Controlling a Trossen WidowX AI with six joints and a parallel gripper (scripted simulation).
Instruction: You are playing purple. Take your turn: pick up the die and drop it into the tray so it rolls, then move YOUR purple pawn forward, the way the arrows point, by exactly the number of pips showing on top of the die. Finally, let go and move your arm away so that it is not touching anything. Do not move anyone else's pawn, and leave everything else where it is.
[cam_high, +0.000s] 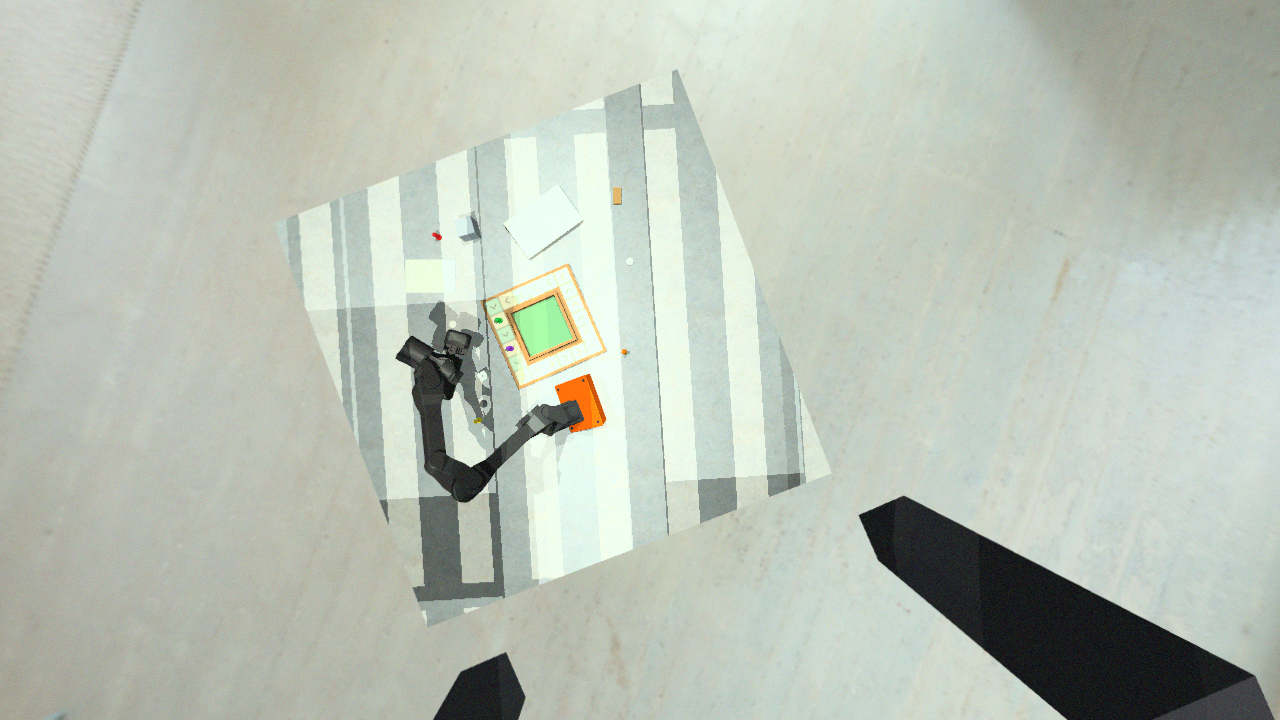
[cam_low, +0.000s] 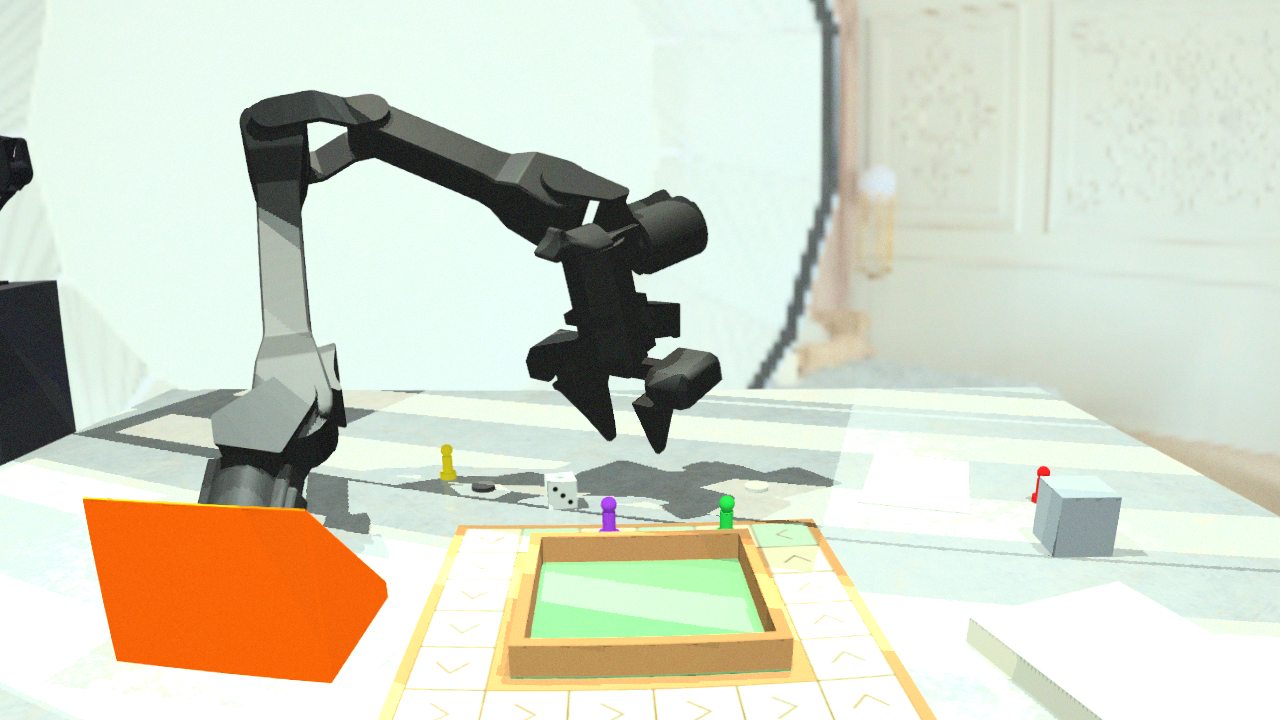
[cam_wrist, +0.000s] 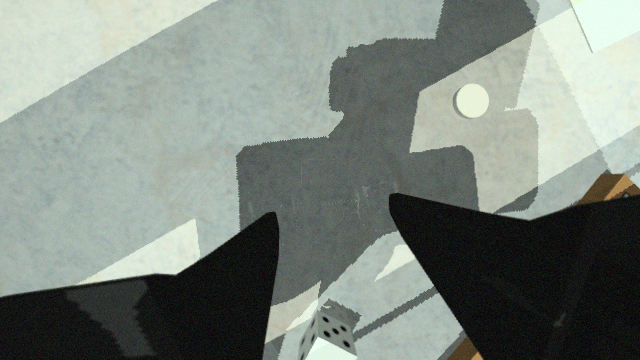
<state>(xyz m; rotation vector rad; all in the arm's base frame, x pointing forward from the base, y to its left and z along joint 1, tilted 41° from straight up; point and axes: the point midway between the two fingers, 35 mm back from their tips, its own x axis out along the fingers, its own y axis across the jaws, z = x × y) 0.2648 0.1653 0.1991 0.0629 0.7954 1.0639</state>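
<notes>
Right now my gripper tip is 70 mm past the die, 60 mm to the left of it and 20 mm above it. Also, from my gripper tip: purple pawn 30 mm behind, 160 mm to the right, 10 mm below; then black disc 140 mm behind, 20 mm to the right, 30 mm below; then green pawn 60 mm ahead, 160 mm to the right, 10 mm below.
</notes>
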